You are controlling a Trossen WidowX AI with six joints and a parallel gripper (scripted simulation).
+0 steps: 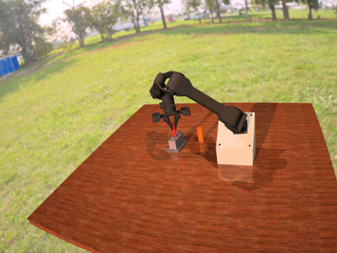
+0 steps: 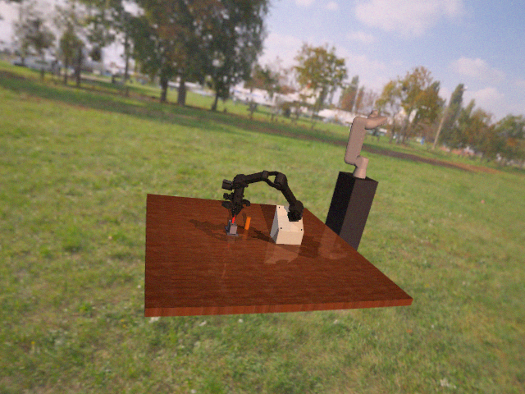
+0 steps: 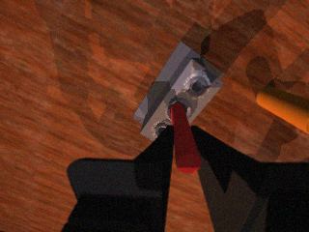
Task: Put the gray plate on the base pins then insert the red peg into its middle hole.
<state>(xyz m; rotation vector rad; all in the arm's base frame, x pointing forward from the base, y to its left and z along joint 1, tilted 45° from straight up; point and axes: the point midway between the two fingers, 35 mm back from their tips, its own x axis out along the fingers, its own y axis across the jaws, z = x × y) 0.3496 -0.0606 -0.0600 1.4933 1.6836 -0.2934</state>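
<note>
Right now my gripper tip is right at the red peg. The rest, counted from my gripper tip: gray plate (5 cm below); orange cylinder (12 cm behind, 6 cm to the right, 6 cm below); base (9 cm below).
</note>
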